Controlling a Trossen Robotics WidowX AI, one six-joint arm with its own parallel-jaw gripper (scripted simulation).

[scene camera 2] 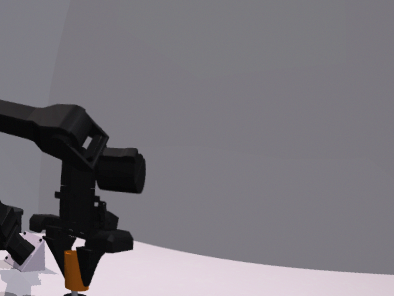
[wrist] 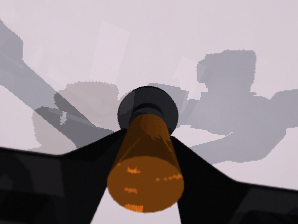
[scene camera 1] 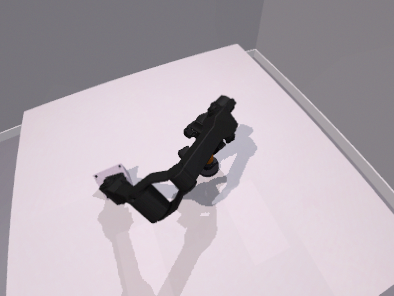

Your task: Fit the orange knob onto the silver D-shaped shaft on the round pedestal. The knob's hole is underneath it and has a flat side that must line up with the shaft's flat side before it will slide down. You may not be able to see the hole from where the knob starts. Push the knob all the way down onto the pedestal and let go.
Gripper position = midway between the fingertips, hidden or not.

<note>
In view: the gripper (wrist: 147, 136), an orange knob (wrist: 145, 175) and a dark pedestal (wrist: 147, 99).
</note>
